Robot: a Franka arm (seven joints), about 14 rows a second.
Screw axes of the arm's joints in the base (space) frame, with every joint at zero. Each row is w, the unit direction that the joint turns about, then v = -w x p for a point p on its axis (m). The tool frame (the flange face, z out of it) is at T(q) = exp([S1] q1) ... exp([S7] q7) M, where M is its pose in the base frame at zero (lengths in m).
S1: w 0 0 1 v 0 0 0
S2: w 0 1 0 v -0.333 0 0
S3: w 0 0 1 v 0 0 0
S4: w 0 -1 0 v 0.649 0 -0.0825
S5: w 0 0 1 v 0 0 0
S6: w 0 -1 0 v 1.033 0 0
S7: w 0 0 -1 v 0 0.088 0
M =
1 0 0 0.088
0 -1 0 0
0 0 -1 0.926
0 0 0 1
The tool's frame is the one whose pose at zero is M.
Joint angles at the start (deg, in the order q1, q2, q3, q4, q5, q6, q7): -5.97, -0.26, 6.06, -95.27, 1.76, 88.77, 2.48
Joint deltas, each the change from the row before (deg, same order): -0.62, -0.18, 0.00, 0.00, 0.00, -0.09, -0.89; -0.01, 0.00, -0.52, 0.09, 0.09, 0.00, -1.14; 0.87, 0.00, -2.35, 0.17, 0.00, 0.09, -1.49; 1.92, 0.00, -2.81, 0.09, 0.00, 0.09, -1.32; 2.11, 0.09, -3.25, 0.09, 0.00, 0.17, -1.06; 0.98, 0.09, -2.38, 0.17, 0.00, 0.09, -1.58; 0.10, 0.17, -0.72, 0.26, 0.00, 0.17, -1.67; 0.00, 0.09, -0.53, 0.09, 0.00, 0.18, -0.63; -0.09, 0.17, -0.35, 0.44, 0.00, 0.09, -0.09; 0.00, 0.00, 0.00, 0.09, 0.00, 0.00, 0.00; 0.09, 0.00, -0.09, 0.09, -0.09, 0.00, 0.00; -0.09, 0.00, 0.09, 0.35, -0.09, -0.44, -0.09
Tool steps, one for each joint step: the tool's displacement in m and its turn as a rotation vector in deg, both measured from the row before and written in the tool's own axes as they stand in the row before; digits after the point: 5 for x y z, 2 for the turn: -0.00088, 0.00581, -0.00165, 0.05, 0.11, -0.28; 0.00016, 0.00487, -0.00089, 0.15, 0.10, -0.62; 0.00022, 0.01413, -0.00198, 0.17, 0.31, -0.03; 0.00002, 0.00856, -0.00116, 0.10, 0.21, -0.44; 0.00033, 0.01100, -0.00053, 0.12, 0.21, 0.07; -0.00019, 0.01341, -0.00114, 0.12, 0.22, -0.19; 0.00079, 0.00595, -0.00104, 0.01, 0.28, -1.05; 0.00025, 0.00511, -0.00036, 0.01, 0.20, -0.10; 0.00069, 0.00420, -0.00234, -0.03, 0.37, 0.34; 0.00004, -0.00002, -0.00074, -0.01, 0.09, 0.00; 0.00001, 0.00015, -0.00074, -0.10, 0.08, 0.00; -0.00070, -0.00001, -0.00220, -0.08, -0.10, -0.10
